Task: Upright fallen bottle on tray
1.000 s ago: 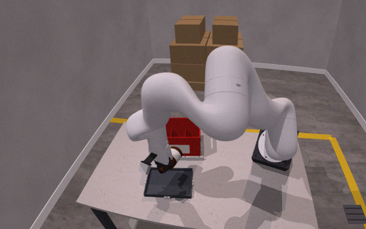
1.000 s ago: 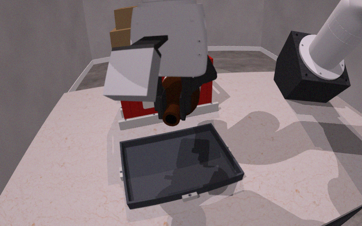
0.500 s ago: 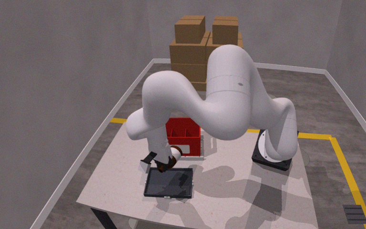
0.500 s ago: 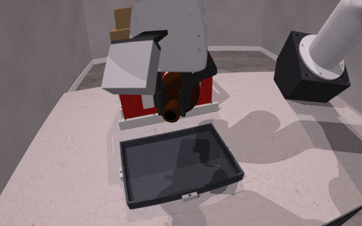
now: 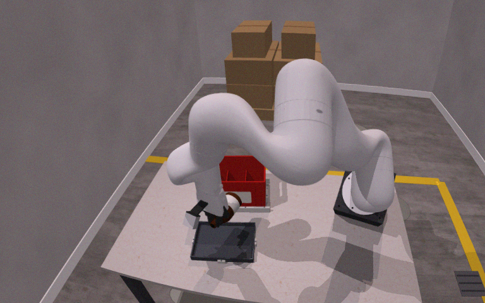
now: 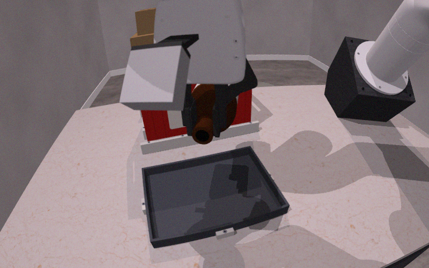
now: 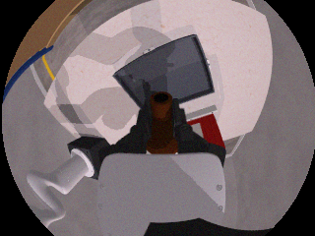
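The brown bottle is 50 mm to the right of my hand, 20 mm below it and 20 mm behind it. Also, from my hand: tray: 190 mm below, 50 mm to the right; then red crate: 330 mm to the right, 120 mm below.
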